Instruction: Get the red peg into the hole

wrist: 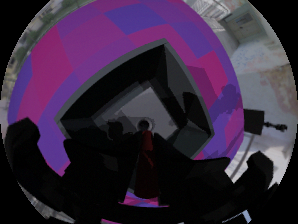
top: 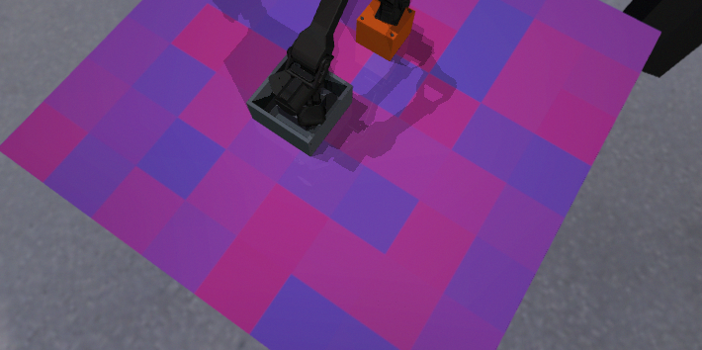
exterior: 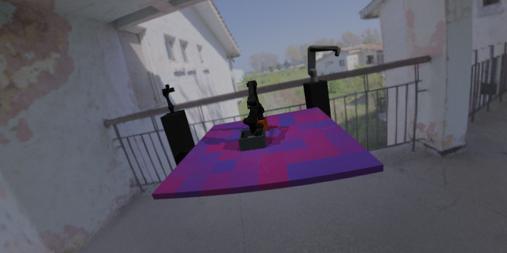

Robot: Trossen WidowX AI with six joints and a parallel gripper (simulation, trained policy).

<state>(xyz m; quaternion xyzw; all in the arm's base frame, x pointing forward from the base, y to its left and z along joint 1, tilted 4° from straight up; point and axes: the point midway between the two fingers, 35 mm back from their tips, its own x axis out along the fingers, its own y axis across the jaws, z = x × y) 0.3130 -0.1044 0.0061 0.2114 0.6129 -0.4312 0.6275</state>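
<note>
The red peg is 30 mm above my gripper tip and 10 mm to the left of it. The rest, counted from my gripper tip: grey plate 50 mm below; dark grey box 70 mm below.
</note>
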